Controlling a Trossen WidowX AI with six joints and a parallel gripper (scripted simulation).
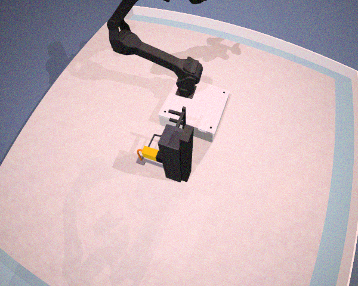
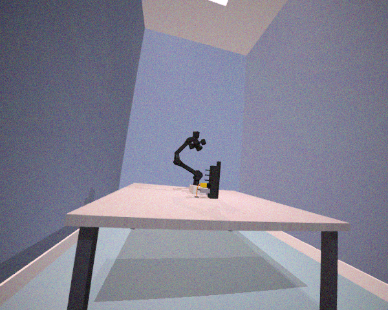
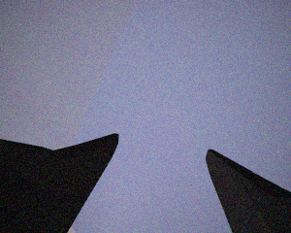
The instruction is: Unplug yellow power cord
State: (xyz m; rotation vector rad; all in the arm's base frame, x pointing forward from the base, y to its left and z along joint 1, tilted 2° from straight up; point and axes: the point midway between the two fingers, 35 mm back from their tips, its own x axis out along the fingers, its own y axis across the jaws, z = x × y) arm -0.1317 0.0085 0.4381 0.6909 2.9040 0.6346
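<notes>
The yellow plug lies 460 mm ahead of my gripper tip, 50 mm to the right of it and 390 mm below it. Also, from my gripper tip: black power strip 460 mm ahead, 20 mm to the left, 370 mm below.
</notes>
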